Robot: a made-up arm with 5 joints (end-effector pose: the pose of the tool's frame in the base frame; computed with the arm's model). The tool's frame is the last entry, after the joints. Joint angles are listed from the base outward.
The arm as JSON. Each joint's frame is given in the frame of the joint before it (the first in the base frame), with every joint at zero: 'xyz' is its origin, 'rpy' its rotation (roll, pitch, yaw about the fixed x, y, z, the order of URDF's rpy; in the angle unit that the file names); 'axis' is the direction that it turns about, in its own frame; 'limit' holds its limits. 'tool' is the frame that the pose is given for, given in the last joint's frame.
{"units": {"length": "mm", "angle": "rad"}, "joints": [
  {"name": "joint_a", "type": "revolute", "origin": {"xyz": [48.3, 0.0, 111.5], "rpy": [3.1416, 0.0, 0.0]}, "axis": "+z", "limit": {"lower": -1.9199, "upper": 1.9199}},
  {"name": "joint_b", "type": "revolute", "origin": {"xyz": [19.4, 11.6, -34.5], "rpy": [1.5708, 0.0, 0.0]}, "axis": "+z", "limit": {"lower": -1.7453, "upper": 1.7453}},
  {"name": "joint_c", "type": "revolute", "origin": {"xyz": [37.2, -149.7, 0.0], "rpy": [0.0, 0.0, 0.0]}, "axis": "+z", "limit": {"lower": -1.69, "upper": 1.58}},
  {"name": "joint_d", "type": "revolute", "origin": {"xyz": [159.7, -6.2, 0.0], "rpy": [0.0, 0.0, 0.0]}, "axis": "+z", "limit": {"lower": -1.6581, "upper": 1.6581}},
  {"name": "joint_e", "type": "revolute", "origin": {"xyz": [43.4, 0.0, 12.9], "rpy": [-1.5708, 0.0, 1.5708]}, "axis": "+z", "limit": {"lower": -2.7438, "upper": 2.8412}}
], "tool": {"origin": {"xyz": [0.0, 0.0, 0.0], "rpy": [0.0, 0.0, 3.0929]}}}
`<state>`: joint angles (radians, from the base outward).
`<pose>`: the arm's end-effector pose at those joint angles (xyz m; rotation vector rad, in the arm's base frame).
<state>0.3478 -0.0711 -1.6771 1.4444 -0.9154</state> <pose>0.0986 -0.0168 0.4670 0.5993 -1.8827 -0.8851</pose>
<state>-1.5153 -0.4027 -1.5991 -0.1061 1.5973</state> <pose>0.0415 -0.0994 0.4781 0.0501 3.0089 0.8275</pose>
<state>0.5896 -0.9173 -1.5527 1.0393 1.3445</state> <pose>-0.1169 0.1121 0.4040 -2.4349 -1.7682 0.0730</pose>
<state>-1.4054 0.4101 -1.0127 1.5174 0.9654</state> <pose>0.0911 0.2643 0.3297 0.1993 -0.7993 2.2203</pose>
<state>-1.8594 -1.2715 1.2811 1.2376 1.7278</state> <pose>0.0297 0.0580 0.1892 -0.0407 0.4498 -2.7126</pose>
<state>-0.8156 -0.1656 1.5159 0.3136 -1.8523</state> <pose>0.0942 0.0507 0.1021 -0.0956 0.0206 -1.0846</pose>
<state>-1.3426 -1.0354 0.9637 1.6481 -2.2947</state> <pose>0.0625 0.0668 0.2286 -0.0056 -0.0016 -1.0008</pose>
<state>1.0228 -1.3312 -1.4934 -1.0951 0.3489</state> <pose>-0.1078 0.2583 0.2311 0.4973 0.6387 -0.6837</pose>
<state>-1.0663 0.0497 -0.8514 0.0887 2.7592</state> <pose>0.1455 0.1787 0.4411 1.9359 1.7987 -1.1480</pose>
